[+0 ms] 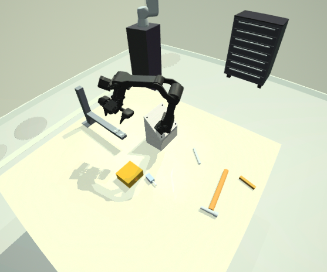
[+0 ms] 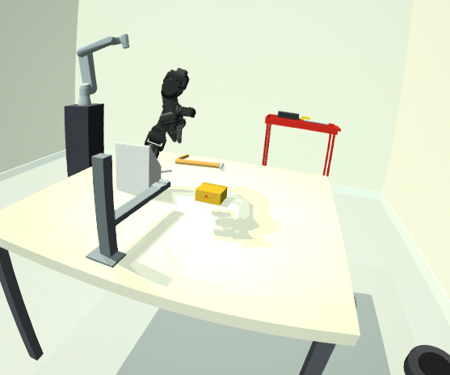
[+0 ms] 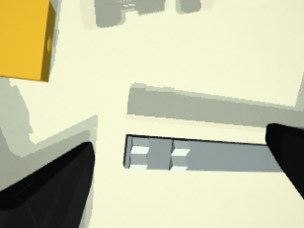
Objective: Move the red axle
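My gripper tip is now 70 mm short of the pale cube, 280 mm to the right of it and 250 mm above it. The rest, counted from my gripper tip: yellow beam (110 mm ahead, 160 mm to the left, 240 mm below); orange bar (180 mm behind, 730 mm to the left, 260 mm below); white rod (210 mm behind, 410 mm to the left, 260 mm below).
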